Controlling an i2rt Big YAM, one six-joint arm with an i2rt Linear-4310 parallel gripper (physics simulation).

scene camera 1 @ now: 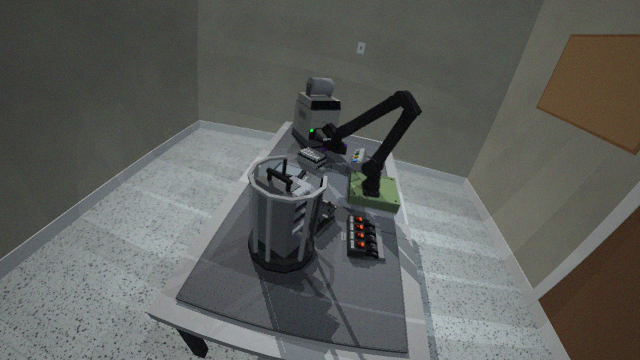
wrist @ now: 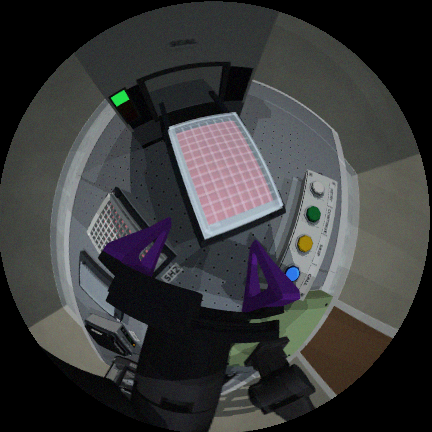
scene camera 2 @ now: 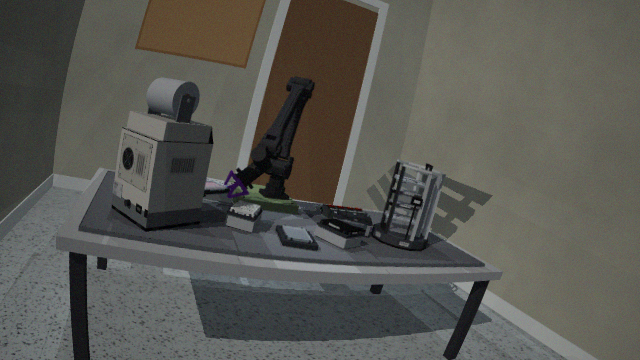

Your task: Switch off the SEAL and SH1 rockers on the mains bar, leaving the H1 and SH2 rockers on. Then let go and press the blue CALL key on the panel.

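Frame: origin at the arm's base, x ahead, y left, z up, level; metres.
Seen in the pictures: gripper, fingertip midpoint: (scene camera 1: 333,151) (wrist: 211,232) (scene camera 2: 225,193); arm's base, origin of the base link: (scene camera 1: 370,190) (wrist: 264,351) (scene camera 2: 273,195).
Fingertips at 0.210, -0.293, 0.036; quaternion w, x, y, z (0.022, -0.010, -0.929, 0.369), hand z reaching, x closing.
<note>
Offsets run from my fingertips to a thing's top centre, as dx, dy, dz.
The mains bar (scene camera 1: 351,252) (scene camera 2: 350,215) lies on the table beyond the green base, on the side away from my gripper. Its four rockers all glow orange-red in scene camera 1; their labels are too small to read there. The bar does not show in the wrist view. The button panel @[-0.172, -0.029, +0.008] (wrist: 299,250) (scene camera 1: 358,156) has white, green, yellow and blue keys. The blue CALL key @[-0.137, +0.040, -0.004] (wrist: 292,273) (scene camera 1: 355,160) is at the end nearest the green base, beyond my right purple finger in the wrist view. My gripper (wrist: 211,232) (scene camera 1: 334,148) (scene camera 2: 237,185) is open and empty, above the table between sealer and base.
The sealer machine @[+0.150, -0.290, +0.380] (scene camera 1: 317,120) (scene camera 2: 177,182) stands at one end, with a pink-welled plate @[+0.006, -0.071, +0.030] (wrist: 225,172) before it. A white gridded plate @[+0.124, +0.050, -0.006] (wrist: 107,225) (scene camera 1: 312,156) lies beside. The round tower (scene camera 1: 282,257) (scene camera 2: 400,240) stands across from the mains bar. The green base (scene camera 1: 380,200) carries the arm.
</note>
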